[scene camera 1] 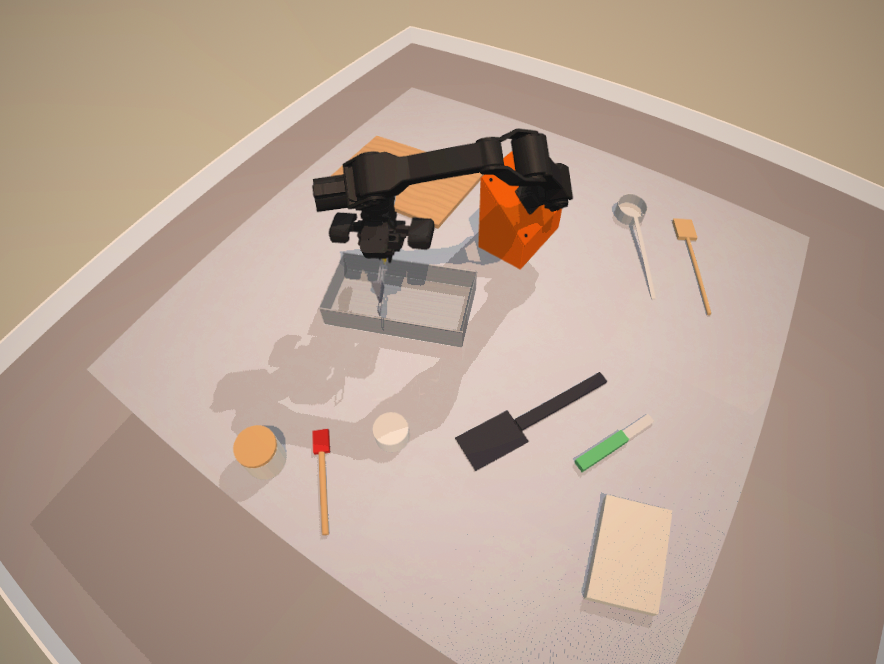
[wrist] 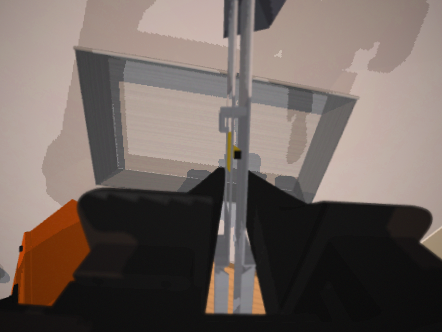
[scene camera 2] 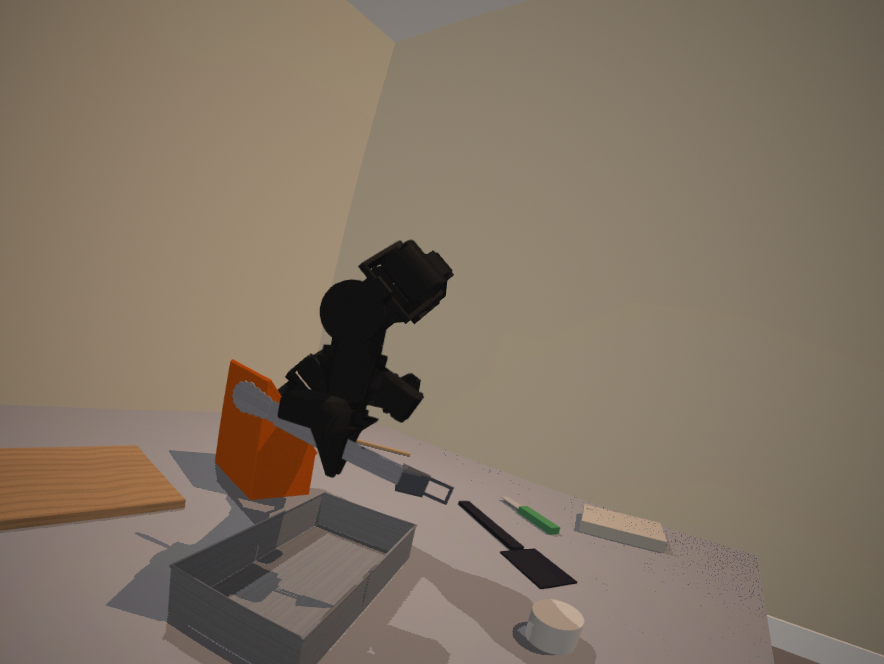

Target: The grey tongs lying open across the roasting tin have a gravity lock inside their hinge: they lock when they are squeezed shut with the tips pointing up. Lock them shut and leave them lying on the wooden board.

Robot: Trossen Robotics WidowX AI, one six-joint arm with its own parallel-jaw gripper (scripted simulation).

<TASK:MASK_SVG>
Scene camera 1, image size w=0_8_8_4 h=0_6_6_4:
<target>gripper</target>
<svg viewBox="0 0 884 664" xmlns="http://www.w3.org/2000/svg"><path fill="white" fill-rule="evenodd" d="M435 226L432 218L412 218L410 225L405 225L405 220L397 221L394 196L392 203L384 209L362 210L362 220L358 220L358 222L355 222L358 218L357 213L338 212L334 217L328 235L332 243L343 244L350 240L350 232L355 232L359 239L358 245L365 258L380 259L380 261L381 259L387 259L388 263L390 263L394 253L399 252L402 248L406 236L407 245L411 249L430 249Z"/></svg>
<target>pale block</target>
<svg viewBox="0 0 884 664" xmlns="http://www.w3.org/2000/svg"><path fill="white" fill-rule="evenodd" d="M606 495L602 503L584 599L636 613L639 612L651 616L659 615L672 510Z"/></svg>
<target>black spatula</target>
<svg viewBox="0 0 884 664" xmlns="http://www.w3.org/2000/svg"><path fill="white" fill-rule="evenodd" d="M607 380L599 372L515 420L506 410L455 439L470 461L470 465L476 471L528 443L529 441L522 430L604 386Z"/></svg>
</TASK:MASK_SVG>
